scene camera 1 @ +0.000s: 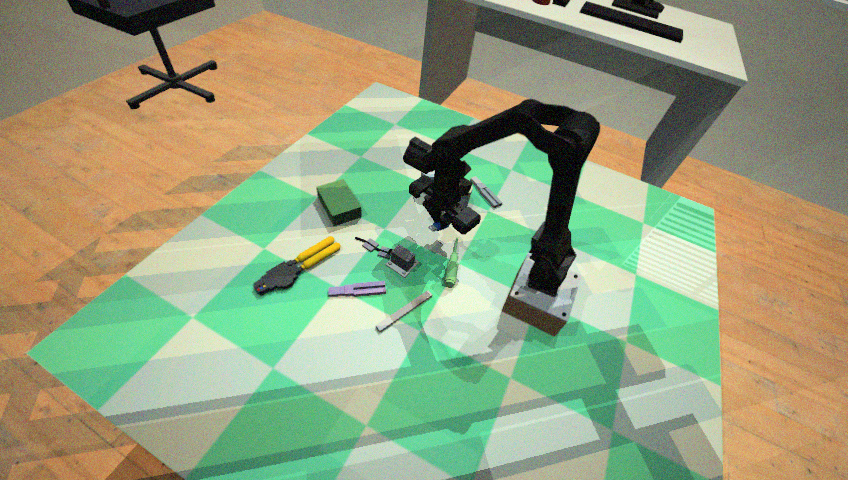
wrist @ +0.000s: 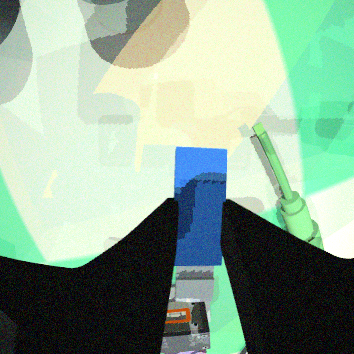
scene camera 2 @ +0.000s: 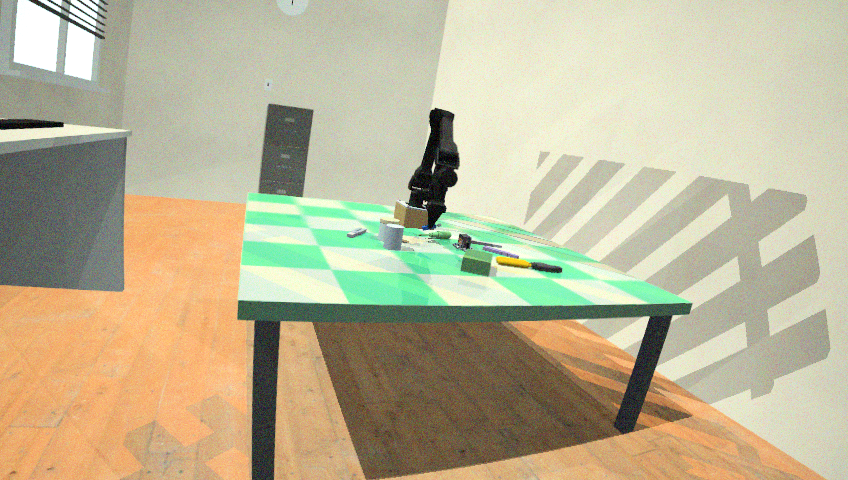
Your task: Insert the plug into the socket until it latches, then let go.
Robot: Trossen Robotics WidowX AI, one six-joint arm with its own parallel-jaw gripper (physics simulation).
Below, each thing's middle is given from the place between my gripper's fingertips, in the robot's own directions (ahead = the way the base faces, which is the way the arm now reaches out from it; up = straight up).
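My hand is 1 cm to the right of the blue plug [wrist: 199, 172]. Counting from my hand, I find the socket [wrist: 184, 320] 5 cm ahead, 12 cm to the left and 3 cm below. The green screwdriver [wrist: 294, 211] is 6 cm to the left of my hand, 7 cm behind it and 4 cm below it, while the green block [scene camera 1: 340, 204] is 3 cm to the left of my hand, 29 cm ahead of it and 3 cm below it.
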